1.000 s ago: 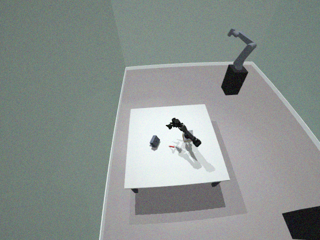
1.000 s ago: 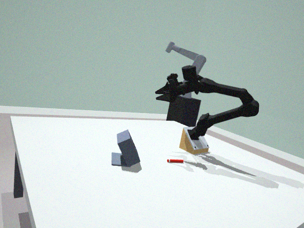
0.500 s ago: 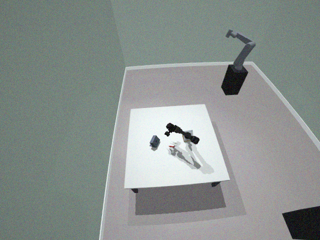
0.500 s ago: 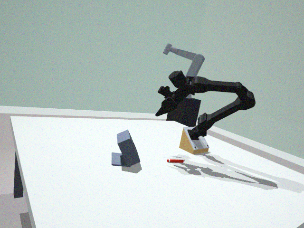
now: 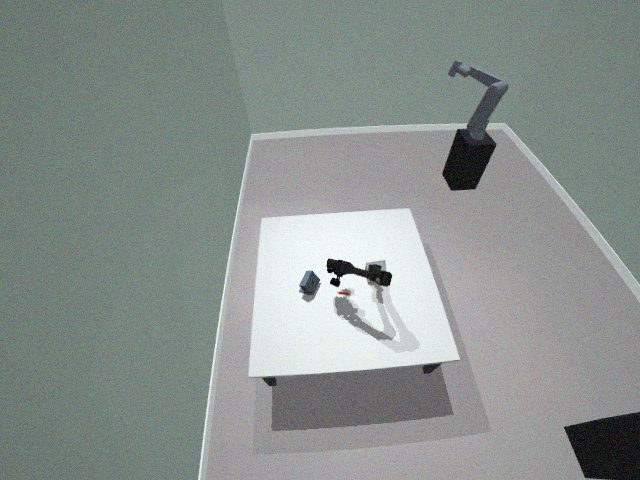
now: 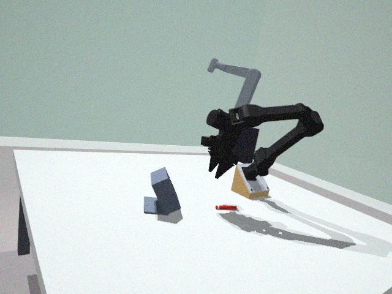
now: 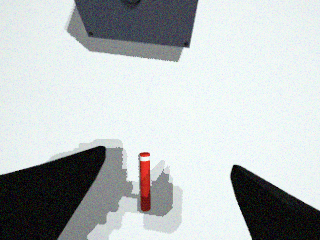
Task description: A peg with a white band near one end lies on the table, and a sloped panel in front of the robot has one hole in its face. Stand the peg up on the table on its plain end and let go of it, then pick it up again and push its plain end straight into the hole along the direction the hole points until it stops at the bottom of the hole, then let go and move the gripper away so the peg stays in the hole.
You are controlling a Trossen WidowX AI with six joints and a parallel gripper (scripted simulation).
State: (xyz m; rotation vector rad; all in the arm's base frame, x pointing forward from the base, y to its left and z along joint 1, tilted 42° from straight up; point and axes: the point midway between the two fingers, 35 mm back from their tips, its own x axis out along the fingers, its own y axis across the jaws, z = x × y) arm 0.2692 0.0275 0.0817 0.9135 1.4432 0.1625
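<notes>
Now: gripper tip 110 mm above the red peg, 50 mm to the right of it and 30 mm past it. From my gripper tip the other things lie so: grey sloped panel: 180 mm ahead, 50 mm below, 20 mm to the right.
</notes>
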